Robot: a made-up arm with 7 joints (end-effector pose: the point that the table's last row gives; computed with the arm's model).
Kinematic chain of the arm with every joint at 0, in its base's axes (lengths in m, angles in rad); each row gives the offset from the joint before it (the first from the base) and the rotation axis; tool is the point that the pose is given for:
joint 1: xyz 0 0.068 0 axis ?
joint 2: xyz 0 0.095 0 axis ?
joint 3: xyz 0 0 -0.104 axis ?
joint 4: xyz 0 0 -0.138 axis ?
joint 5: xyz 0 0 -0.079 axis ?
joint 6: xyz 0 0 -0.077 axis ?
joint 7: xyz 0 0 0 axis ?
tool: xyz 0 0 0
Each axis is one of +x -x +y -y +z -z.
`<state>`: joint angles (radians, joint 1 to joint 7).
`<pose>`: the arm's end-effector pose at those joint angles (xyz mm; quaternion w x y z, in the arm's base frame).
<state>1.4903 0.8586 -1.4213 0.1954 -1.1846 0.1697 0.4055</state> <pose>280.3 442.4 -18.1 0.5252 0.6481 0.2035 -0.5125</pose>
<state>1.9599 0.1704 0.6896 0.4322 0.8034 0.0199 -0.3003</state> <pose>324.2 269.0 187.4 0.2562 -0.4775 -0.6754 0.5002</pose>
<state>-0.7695 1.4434 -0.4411 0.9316 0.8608 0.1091 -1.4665</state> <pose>14.8 488.6 -147.4 0.4704 0.8566 -0.1409 -0.1585</pose>
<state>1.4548 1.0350 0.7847 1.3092 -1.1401 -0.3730 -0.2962</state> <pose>64.6 460.1 99.8 0.0481 -0.8570 0.4535 -0.2400</pose>
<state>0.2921 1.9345 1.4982 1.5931 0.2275 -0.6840 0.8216</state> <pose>-55.5 330.6 223.7 0.1748 -0.6977 0.4640 0.5171</pose>
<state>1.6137 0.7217 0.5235 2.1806 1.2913 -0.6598 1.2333</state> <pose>67.5 311.8 113.8 0.6544 -0.2065 0.5620 0.4618</pose>
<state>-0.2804 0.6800 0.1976 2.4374 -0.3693 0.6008 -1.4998</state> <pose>72.1 255.8 -107.4 0.1392 0.6897 -0.6636 0.2540</pose>
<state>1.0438 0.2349 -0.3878 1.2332 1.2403 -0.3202 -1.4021</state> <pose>326.6 177.2 -32.4 0.5232 -0.0965 -0.5379 0.6540</pose>
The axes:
joint 1: -y
joint 2: +x
joint 3: +z
joint 4: -y
joint 5: +z
joint 6: +y
joint 7: -x

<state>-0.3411 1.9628 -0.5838 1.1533 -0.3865 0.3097 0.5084</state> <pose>126.8 475.1 1.6 0.5566 0.4505 0.3332 -0.6134</pose>
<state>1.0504 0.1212 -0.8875 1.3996 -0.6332 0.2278 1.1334</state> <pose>292.1 77.1 -55.5 0.3876 0.1071 -0.3980 -0.8246</pose>
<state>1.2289 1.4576 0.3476 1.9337 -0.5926 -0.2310 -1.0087</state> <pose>19.3 354.0 138.7 0.5826 -0.6293 0.5057 -0.0942</pose>
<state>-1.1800 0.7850 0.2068 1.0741 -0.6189 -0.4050 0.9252</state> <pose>-137.4 406.5 -201.8 0.7541 -0.2468 0.2028 -0.5738</pose>
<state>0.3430 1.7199 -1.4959 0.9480 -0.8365 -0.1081 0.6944</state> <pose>34.3 511.1 -67.9 0.4746 0.1140 0.5224 -0.6992</pose>
